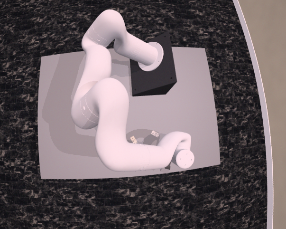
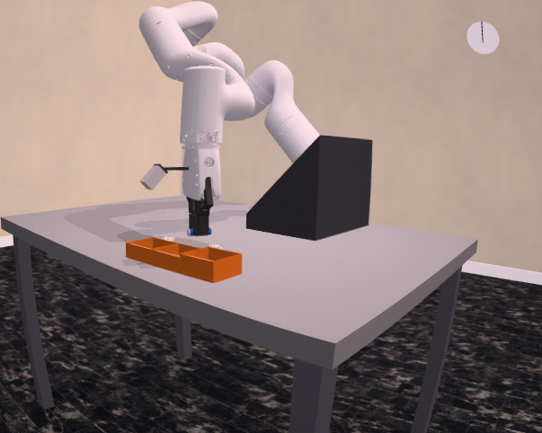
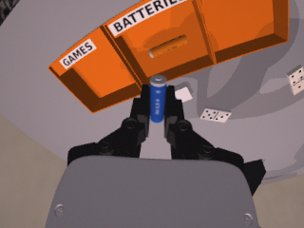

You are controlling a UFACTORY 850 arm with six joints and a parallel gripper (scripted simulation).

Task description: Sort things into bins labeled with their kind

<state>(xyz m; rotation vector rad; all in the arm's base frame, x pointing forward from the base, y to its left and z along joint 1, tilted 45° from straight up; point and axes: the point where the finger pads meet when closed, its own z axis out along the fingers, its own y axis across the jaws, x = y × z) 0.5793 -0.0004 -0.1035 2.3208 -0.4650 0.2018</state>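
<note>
Now: the orange three-compartment bin 40 mm ahead of my hand, 20 mm to the right of it and 60 mm below it. Round my hand: blue-and-white block 50 mm behind, 80 mm below; then orange battery 30 mm ahead, 20 mm to the right, 70 mm below; then blue battery 20 mm below.
</note>
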